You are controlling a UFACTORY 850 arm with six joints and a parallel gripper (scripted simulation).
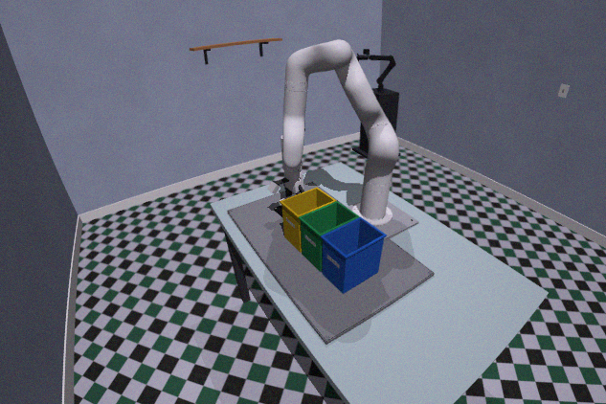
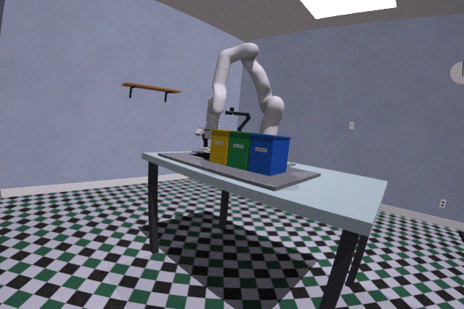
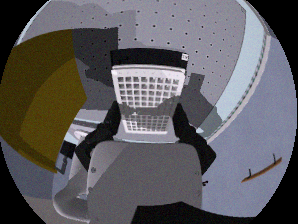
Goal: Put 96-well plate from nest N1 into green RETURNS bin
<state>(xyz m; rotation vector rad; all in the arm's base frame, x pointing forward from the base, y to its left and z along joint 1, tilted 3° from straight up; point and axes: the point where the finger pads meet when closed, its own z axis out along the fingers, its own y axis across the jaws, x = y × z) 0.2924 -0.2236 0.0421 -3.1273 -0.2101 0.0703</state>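
My hand is 6 cm above the dark plate nest. Round my hand: white 96-well plate: 1 cm below; then yellow bin: 4 cm ahead, 21 cm to the left, 3 cm above; then green bin: 3 cm ahead, 34 cm to the left, 3 cm above.
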